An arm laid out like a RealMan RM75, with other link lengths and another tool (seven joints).
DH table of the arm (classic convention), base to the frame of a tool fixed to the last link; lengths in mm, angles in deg. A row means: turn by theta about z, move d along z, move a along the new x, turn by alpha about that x. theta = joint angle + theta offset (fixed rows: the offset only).
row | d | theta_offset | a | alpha
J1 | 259.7 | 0 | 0 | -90
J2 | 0 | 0 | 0 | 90
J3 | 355.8 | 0 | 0 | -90
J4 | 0 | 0 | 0 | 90
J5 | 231 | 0 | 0 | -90
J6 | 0 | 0 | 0 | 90
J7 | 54 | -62.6 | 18.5 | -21.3
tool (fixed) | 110.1 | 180 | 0 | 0
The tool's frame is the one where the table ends.
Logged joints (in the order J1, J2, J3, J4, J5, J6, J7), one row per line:
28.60, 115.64, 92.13, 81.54, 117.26, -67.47, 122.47
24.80, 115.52, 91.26, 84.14, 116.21, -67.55, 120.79
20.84, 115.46, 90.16, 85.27, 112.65, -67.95, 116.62
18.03, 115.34, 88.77, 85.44, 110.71, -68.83, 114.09
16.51, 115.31, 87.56, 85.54, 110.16, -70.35, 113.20
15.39, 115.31, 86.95, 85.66, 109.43, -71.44, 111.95
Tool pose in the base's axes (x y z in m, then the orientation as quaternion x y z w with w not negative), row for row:
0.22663, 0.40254, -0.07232, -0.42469, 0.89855, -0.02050, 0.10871
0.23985, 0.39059, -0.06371, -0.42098, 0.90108, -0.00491, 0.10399
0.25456, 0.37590, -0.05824, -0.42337, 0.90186, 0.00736, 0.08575
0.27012, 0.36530, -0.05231, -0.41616, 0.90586, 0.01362, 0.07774
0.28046, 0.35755, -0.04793, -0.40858, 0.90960, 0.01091, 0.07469
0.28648, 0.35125, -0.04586, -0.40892, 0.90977, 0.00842, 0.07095
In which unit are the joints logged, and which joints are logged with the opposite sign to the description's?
The joints are logged in degrees. Opposite sign: J3, J4, J5.
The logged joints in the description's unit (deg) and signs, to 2 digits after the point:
28.60, 115.64, -92.13, -81.54, -117.26, -67.47, 122.47
24.80, 115.52, -91.26, -84.14, -116.21, -67.55, 120.79
20.84, 115.46, -90.16, -85.27, -112.65, -67.95, 116.62
18.03, 115.34, -88.77, -85.44, -110.71, -68.83, 114.09
16.51, 115.31, -87.56, -85.54, -110.16, -70.35, 113.20
15.39, 115.31, -86.95, -85.66, -109.43, -71.44, 111.95

